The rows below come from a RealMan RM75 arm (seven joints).
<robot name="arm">
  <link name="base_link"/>
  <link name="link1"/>
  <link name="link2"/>
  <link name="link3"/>
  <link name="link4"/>
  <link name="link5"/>
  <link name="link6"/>
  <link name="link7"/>
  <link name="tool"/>
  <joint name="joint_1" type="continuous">
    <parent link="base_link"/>
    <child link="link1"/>
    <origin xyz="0 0 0.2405"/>
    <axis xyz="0 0 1"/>
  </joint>
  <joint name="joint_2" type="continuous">
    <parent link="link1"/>
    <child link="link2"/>
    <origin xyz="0 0 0"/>
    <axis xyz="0 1 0"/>
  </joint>
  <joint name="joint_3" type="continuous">
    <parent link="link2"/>
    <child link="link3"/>
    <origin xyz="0 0 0.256"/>
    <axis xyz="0 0 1"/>
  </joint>
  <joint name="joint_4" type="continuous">
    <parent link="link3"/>
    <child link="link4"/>
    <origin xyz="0 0 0"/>
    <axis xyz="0 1 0"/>
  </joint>
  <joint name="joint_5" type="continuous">
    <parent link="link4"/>
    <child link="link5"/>
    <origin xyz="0 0 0.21"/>
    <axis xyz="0 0 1"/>
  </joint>
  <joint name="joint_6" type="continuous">
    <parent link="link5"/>
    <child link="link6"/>
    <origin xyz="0 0 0"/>
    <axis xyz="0 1 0"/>
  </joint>
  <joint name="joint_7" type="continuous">
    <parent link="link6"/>
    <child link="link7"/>
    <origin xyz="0 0 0.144"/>
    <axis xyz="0 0 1"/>
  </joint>
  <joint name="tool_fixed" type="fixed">
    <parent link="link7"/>
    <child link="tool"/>
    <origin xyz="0 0 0"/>
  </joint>
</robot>
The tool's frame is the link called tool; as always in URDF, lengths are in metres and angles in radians. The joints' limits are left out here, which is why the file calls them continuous.
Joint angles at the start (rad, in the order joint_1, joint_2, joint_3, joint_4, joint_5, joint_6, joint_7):
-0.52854, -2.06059, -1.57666, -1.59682, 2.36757, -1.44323, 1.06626
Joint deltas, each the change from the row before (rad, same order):
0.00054, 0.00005, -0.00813, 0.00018, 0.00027, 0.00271, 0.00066
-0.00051, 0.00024, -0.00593, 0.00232, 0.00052, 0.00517, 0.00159
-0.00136, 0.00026, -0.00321, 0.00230, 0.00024, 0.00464, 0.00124
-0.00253, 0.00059, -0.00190, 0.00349, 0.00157, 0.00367, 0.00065
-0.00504, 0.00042, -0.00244, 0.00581, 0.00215, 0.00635, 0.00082
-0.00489, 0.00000, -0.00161, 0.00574, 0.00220, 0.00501, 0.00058
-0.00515, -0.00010, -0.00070, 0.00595, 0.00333, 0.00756, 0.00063
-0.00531, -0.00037, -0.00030, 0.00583, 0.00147, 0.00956, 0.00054
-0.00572, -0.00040, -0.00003, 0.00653, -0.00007, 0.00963, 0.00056
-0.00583, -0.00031, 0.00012, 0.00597, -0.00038, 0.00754, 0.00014
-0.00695, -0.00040, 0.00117, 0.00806, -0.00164, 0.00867, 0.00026
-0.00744, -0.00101, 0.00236, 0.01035, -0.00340, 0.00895, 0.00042
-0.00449, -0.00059, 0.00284, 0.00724, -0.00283, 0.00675, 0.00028
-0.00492, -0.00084, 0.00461, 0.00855, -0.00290, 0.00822, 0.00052
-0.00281, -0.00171, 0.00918, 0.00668, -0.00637, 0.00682, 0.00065
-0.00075, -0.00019, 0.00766, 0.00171, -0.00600, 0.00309, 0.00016
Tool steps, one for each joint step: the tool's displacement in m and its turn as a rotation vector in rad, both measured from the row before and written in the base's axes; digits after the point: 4 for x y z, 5 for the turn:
-0.0004, 0.0014, 0.0017, 0.00839, -0.00444, 0.00309
-0.0003, 0.0016, 0.0012, 0.00791, -0.00351, 0.00128
0.0001, 0.0012, 0.0006, 0.00534, -0.00236, -0.00039
0.0000, 0.0012, 0.0003, 0.00400, 0.00020, -0.00024
0.0004, 0.0020, 0.0002, 0.00583, -0.00041, -0.00142
0.0004, 0.0016, -0.0001, 0.00397, 0.00020, -0.00109
0.0006, 0.0019, -0.0002, 0.00580, 0.00035, -0.00242
0.0011, 0.0019, -0.0004, 0.00612, -0.00229, -0.00349
0.0013, 0.0018, -0.0006, 0.00488, -0.00337, -0.00349
0.0014, 0.0015, -0.0006, 0.00325, -0.00275, -0.00312
0.0016, 0.0016, -0.0011, 0.00183, -0.00343, -0.00336
0.0016, 0.0013, -0.0018, -0.00100, -0.00440, -0.00261
0.0010, 0.0007, -0.0015, -0.00131, -0.00300, -0.00178
0.0011, 0.0007, -0.0021, -0.00212, -0.00269, -0.00252
0.0014, -0.0008, -0.0032, -0.00809, -0.00386, -0.00381
0.0011, -0.0011, -0.0020, -0.00694, -0.00259, -0.00378

